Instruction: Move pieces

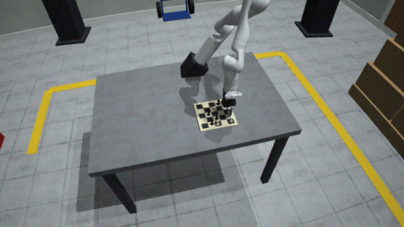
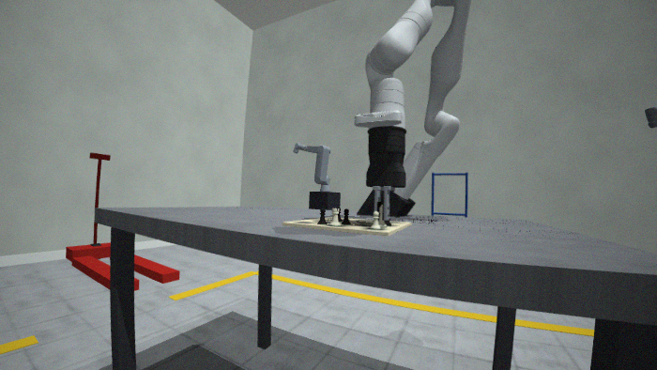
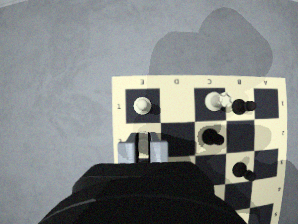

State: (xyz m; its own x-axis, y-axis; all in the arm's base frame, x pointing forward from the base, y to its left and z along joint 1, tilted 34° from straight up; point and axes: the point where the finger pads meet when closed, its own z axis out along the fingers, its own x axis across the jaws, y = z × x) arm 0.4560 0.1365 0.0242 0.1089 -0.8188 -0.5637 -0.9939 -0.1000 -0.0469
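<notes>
Right now my hand is 30 mm past the tall black piece and 10 mm to the left of it. From my hand the other things lie so: white pawn 40 mm ahead, 20 mm below; chessboard 80 mm to the right, 30 mm below, 30 mm behind.
</notes>
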